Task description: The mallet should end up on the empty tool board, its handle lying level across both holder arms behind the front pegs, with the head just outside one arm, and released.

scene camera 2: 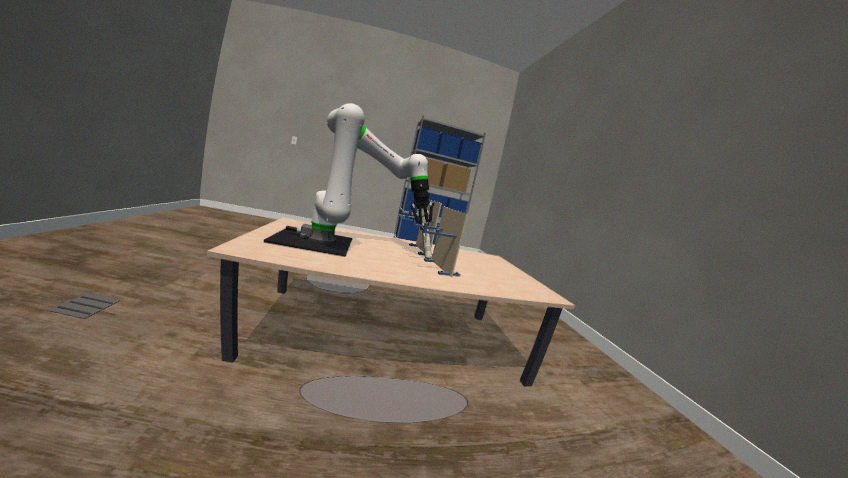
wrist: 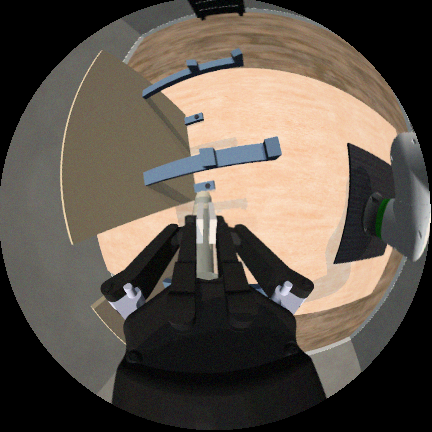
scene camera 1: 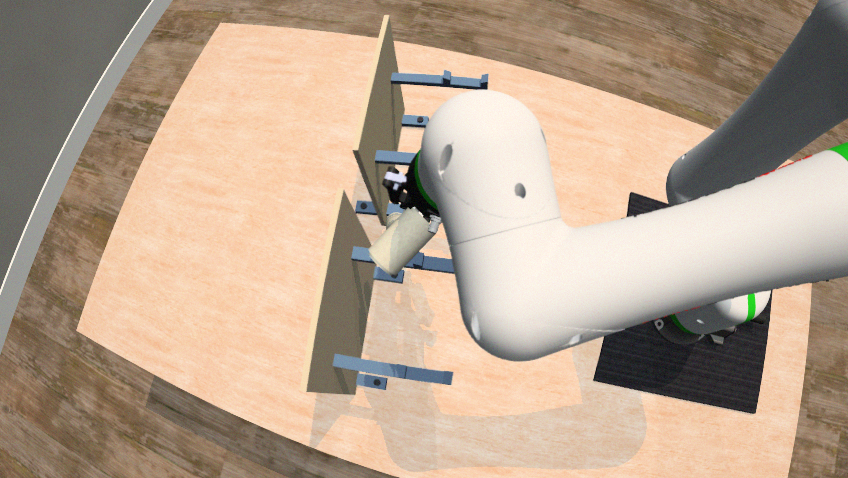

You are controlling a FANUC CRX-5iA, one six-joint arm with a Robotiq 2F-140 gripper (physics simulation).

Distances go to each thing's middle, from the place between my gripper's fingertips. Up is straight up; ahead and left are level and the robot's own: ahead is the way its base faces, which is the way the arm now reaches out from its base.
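Cream mallet (scene camera 1: 406,233): position relative to my hand, 10 mm above and 50 mm to the left of it.
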